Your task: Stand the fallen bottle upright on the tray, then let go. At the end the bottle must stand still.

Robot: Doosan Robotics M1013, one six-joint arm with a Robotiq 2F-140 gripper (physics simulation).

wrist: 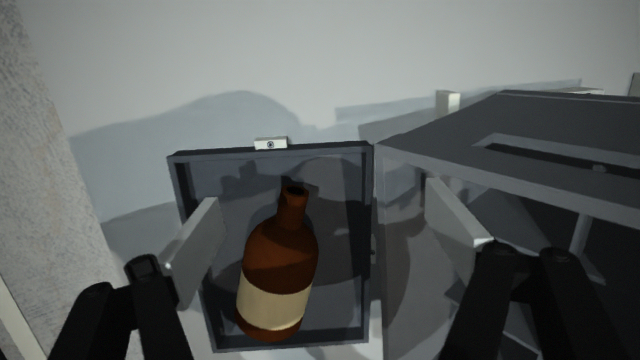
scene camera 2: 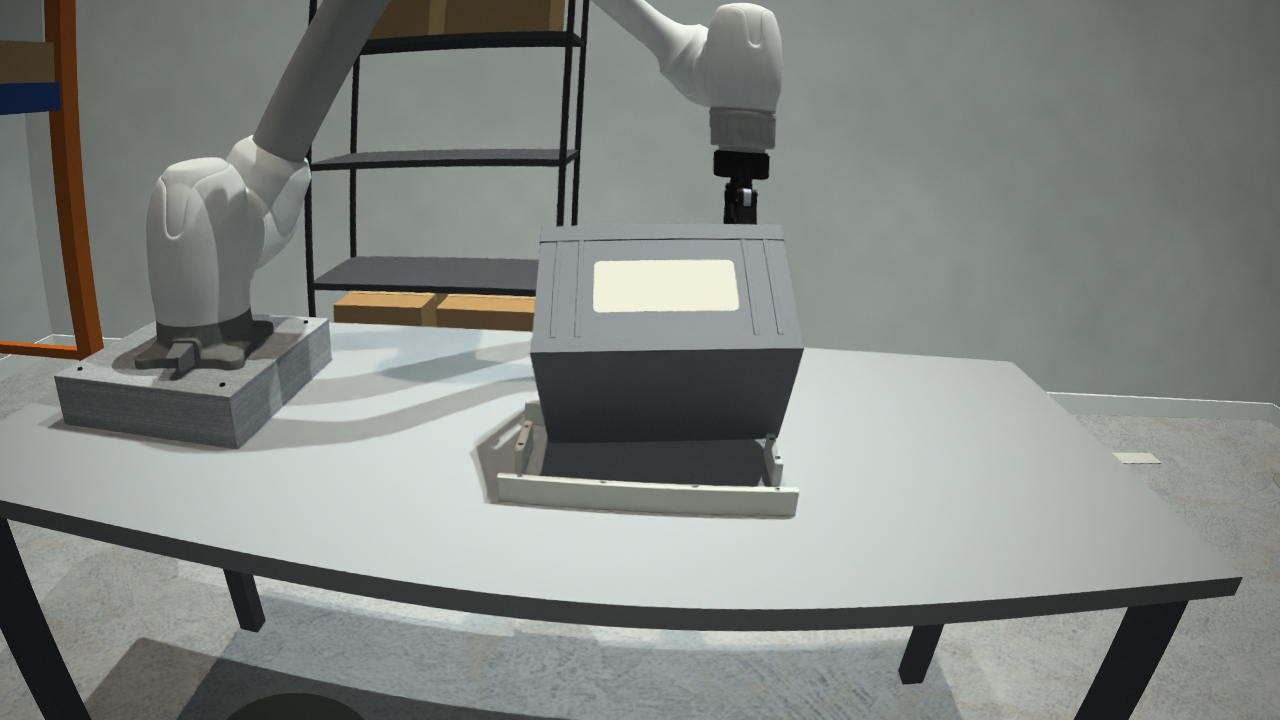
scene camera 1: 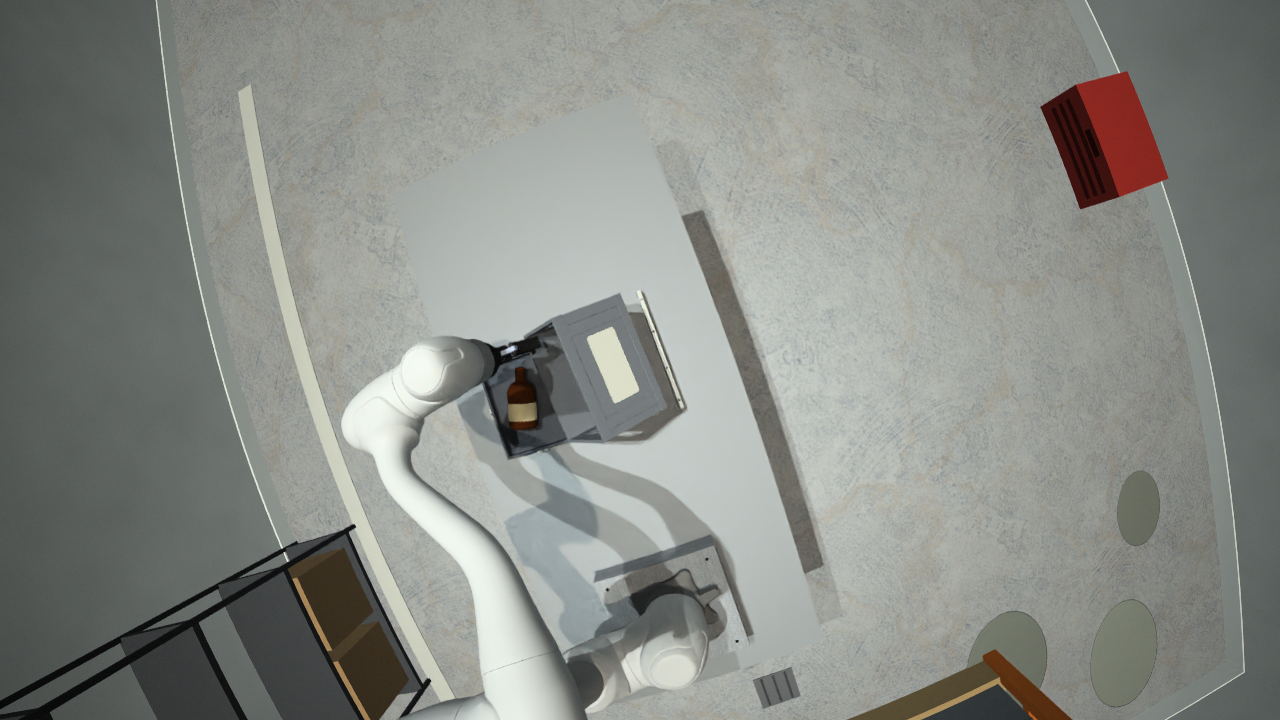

Labels:
A shallow dark tray shows in the wrist view and in scene camera 1; in scene camera 2 it is hidden by a grey crate. A brown bottle shows in the wrist view and in scene camera 1; in scene camera 2 it is hidden by a grey crate. One and the same spot on the brown bottle: [scene camera 1: 522, 409] is [wrist: 284, 306]. One and the same spot on the shallow dark tray: [scene camera 1: 549, 432] is [wrist: 314, 312].

